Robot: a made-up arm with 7 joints. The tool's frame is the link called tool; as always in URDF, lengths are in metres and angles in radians. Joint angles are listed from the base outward. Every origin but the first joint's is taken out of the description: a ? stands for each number. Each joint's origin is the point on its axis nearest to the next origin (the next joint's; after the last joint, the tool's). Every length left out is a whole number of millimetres.
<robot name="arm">
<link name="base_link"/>
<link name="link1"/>
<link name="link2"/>
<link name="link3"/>
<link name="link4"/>
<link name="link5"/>
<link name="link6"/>
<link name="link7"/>
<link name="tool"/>
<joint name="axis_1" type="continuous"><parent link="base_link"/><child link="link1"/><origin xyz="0.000 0.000 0.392" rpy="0.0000 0.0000 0.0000"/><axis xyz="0 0 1"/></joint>
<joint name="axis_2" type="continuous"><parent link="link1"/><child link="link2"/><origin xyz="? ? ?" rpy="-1.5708 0.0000 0.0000"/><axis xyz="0 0 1"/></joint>
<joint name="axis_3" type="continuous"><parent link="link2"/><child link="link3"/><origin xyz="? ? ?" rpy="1.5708 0.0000 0.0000"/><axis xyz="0 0 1"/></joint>
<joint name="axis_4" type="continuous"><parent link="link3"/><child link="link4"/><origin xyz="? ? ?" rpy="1.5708 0.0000 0.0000"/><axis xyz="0 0 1"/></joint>
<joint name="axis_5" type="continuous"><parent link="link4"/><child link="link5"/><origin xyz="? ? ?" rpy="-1.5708 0.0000 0.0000"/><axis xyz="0 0 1"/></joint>
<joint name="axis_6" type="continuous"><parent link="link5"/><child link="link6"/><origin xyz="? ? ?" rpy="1.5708 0.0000 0.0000"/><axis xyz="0 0 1"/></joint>
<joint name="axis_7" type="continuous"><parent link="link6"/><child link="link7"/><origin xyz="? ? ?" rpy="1.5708 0.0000 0.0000"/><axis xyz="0 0 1"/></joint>
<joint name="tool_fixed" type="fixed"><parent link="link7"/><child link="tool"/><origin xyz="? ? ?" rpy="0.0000 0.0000 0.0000"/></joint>
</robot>
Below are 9 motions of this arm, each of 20 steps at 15 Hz.
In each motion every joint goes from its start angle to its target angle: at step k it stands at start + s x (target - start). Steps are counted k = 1, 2, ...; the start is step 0. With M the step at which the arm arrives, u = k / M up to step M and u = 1 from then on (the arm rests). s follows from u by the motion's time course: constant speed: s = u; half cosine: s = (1 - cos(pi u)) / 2; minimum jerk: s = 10 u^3 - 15 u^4 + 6 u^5.
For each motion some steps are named. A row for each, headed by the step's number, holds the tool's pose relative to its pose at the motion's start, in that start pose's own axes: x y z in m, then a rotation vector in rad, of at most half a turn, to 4 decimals.
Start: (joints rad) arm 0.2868 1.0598 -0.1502 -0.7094 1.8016 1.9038 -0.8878
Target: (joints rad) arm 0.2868 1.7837 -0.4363 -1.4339 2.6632 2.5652 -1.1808
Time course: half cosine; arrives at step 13
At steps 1, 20:
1: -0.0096 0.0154 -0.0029 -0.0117 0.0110 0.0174
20: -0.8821 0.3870 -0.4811 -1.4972 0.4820 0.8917

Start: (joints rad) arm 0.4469 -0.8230 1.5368 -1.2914 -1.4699 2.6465 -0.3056
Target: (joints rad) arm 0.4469 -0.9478 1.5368 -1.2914 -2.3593 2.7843 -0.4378
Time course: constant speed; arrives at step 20
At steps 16, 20:
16: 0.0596 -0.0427 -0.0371 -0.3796 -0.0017 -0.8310
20: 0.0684 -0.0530 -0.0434 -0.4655 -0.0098 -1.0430

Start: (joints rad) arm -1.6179 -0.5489 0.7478 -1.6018 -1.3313 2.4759 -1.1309
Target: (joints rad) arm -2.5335 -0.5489 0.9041 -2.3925 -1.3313 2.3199 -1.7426
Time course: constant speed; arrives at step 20
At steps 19, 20:
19: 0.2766 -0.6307 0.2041 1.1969 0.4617 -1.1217
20: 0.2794 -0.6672 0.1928 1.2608 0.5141 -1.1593

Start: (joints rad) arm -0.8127 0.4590 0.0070 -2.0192 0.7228 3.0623 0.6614
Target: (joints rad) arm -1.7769 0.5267 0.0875 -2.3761 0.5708 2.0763 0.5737
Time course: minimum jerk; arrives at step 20
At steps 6, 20:
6: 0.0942 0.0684 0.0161 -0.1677 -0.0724 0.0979
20: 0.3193 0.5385 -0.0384 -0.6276 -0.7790 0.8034

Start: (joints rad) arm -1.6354 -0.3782 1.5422 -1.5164 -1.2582 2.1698 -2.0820
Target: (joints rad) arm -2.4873 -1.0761 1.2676 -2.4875 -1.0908 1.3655 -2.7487
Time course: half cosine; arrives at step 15
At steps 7, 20:
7: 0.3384 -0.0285 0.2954 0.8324 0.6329 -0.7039
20: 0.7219 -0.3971 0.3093 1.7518 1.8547 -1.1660

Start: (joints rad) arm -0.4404 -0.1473 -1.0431 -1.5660 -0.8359 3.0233 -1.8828
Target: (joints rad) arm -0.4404 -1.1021 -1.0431 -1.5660 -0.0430 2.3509 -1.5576
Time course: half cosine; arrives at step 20
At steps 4, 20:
4: -0.0536 -0.0403 -0.0231 0.0337 0.0002 0.1887
20: -0.2614 -0.6036 -0.2377 -0.0243 0.5200 1.8365

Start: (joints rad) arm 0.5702 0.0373 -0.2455 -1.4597 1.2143 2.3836 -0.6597
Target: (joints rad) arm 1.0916 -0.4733 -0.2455 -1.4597 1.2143 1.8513 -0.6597
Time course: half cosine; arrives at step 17
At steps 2, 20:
2: 0.0012 -0.0172 -0.0026 0.0327 -0.0102 -0.0110
20: -0.0093 -0.3687 -0.2405 0.9455 -0.2892 -0.3697

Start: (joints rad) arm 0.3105 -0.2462 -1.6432 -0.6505 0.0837 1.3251 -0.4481
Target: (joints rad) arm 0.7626 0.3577 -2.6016 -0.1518 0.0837 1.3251 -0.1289
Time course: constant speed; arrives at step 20
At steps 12, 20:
12: -0.0069 -0.3913 -0.1468 -0.5682 0.2062 0.1024
20: -0.1571 -0.7291 -0.2152 -0.8998 0.5519 0.1132

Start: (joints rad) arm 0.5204 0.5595 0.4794 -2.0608 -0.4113 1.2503 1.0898
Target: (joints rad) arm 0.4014 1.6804 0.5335 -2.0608 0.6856 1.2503 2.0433
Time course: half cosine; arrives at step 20
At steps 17, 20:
17: -0.0542 -0.4709 0.3883 -0.9217 -1.3485 0.0289
20: -0.0744 -0.4882 0.4111 -1.0244 -1.3961 0.0272

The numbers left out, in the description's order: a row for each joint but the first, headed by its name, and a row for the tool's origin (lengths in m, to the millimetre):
axis_2: 0.000 0.000 0.000
axis_3: 0.000 -0.470 0.000
axis_4: 0.063 0.000 0.000
axis_5: -0.121 0.563 0.000
axis_6: 0.000 0.000 0.000
axis_7: 0.075 0.000 0.000
tool: 0.000 0.000 0.000

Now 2 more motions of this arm.
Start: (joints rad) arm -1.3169 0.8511 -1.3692 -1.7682 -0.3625 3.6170 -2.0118
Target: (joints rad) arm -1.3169 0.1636 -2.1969 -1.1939 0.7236 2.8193 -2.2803
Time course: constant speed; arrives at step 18
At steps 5, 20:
5: -0.2584 -0.1230 -0.0659 0.2641 -0.3217 0.3232
20: -0.5828 -0.5892 -0.5342 0.4997 -0.7885 1.2664

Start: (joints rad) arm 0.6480 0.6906 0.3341 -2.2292 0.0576 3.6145 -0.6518
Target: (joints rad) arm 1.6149 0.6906 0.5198 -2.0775 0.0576 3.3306 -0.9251
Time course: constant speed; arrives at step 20
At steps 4, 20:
4: 0.0696 -0.1309 0.0082 0.1699 0.0427 -0.2050
20: 0.1090 -0.7018 -0.1938 0.8328 0.2529 -1.0423

